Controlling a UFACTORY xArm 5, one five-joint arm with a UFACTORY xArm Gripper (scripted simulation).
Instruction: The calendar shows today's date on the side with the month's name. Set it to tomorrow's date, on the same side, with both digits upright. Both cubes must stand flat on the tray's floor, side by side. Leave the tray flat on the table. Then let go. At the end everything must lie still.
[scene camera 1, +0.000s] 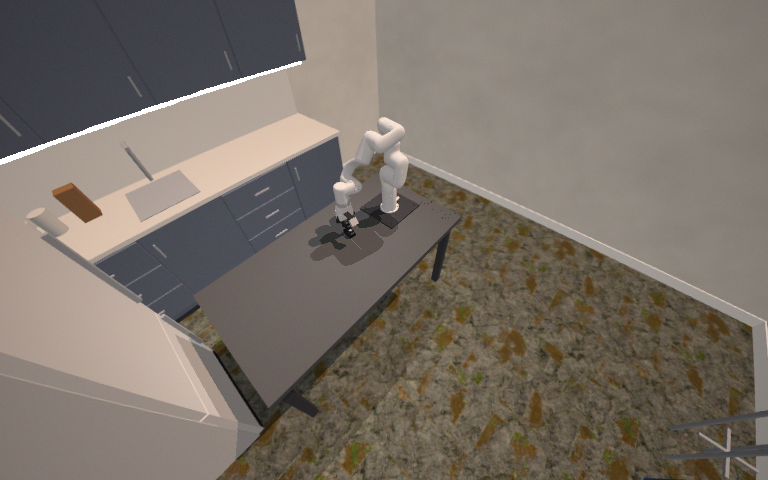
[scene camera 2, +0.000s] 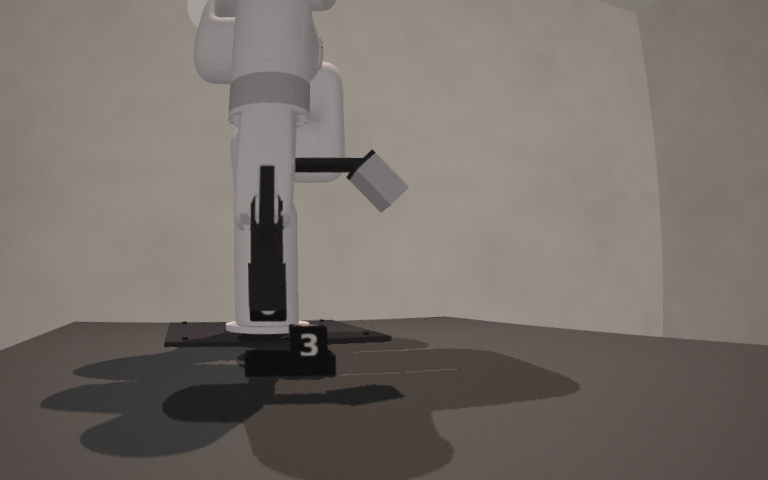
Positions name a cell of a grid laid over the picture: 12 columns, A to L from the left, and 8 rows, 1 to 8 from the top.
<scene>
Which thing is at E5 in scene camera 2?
The gripper.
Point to a black tray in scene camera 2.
At E7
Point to a black cube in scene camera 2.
E6
</scene>
